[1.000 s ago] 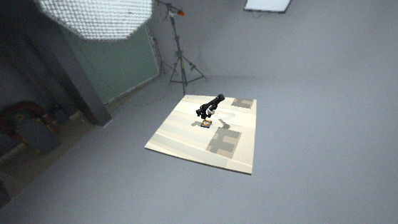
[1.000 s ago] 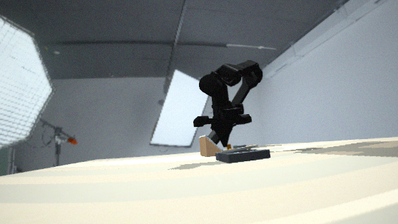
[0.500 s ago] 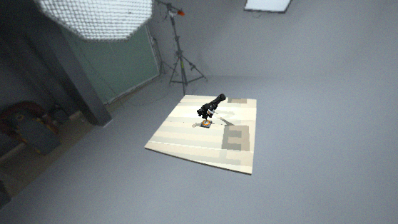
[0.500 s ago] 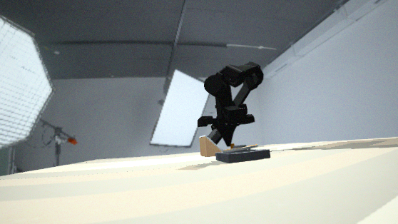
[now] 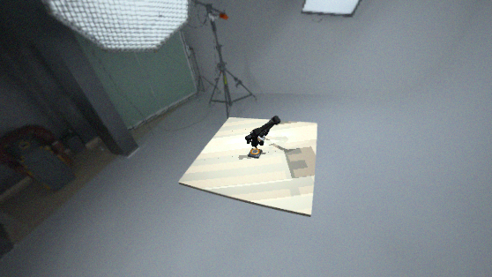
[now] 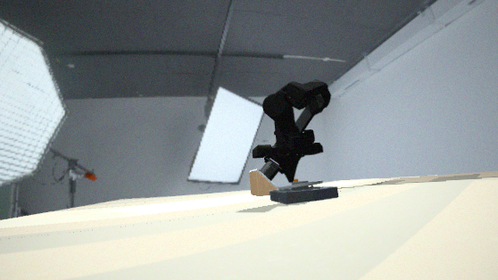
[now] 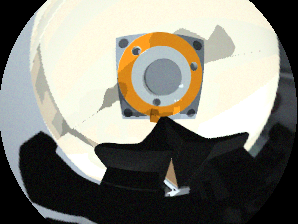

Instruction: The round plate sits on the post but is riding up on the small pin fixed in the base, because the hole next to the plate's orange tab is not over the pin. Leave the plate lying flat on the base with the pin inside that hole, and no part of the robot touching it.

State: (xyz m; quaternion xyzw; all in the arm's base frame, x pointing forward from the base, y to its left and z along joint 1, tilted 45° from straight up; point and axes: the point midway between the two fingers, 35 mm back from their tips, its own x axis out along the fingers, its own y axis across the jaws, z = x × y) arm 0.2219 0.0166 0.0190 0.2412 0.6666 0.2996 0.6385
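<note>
My gripper tip is 30 mm short of the round plate and 10 mm to the right of it. The rest, counted from my gripper tip: dark square base 50 mm ahead, 20 mm below.
</note>
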